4 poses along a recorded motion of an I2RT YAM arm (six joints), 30 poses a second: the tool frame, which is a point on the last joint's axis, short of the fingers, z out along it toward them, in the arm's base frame.
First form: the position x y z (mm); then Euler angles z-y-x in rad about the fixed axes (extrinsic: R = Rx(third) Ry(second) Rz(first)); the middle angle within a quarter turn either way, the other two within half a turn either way.
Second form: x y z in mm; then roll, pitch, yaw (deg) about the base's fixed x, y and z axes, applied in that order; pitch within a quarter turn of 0, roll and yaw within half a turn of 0. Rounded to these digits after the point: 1 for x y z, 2 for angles.
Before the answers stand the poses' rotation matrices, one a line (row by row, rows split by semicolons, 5 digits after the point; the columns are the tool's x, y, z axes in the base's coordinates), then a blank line. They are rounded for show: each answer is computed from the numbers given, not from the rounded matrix.
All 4 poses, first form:
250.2, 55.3, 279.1, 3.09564, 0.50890, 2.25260
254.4, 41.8, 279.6, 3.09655, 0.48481, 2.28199
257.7, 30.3, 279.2, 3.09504, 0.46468, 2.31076
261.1, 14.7, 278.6, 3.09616, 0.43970, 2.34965
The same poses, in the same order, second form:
-0.87236 -0.04012 0.48722; -0.40684 0.61215 -0.67805; -0.27105 -0.78972 -0.55034
-0.88387 -0.03984 0.46604; -0.38210 0.63618 -0.67028; -0.26978 -0.77051 -0.57752
-0.89300 -0.04160 0.44814; -0.36196 0.65813 -0.66019; -0.26747 -0.75175 -0.60277
-0.90395 -0.04110 0.42567; -0.33455 0.68798 -0.64402; -0.26638 -0.72457 -0.63565

250.2, 55.3, 279.1, -124.87, 15.73, -155.00
254.4, 41.8, 279.6, -126.85, 15.65, -156.62
257.7, 30.3, 279.2, -128.72, 15.51, -157.94
261.1, 14.7, 278.6, -131.26, 15.45, -159.69

